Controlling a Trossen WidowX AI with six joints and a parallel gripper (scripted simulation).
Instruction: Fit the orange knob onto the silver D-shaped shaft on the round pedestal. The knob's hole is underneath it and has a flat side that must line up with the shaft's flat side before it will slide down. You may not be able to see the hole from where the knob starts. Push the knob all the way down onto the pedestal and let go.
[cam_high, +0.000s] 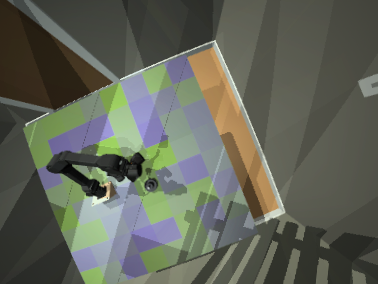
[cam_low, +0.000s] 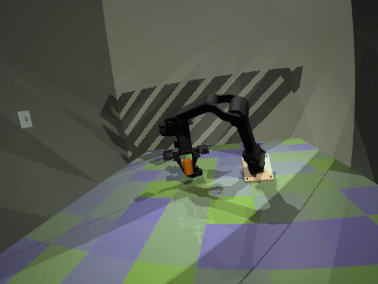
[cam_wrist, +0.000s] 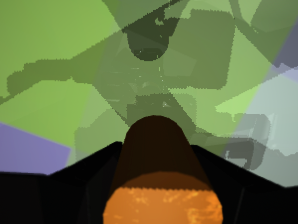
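My gripper tip is now 160 mm to the left of the round dark pedestal and 60 mm above it. Also, from my gripper tip: orange knob: 30 mm above.
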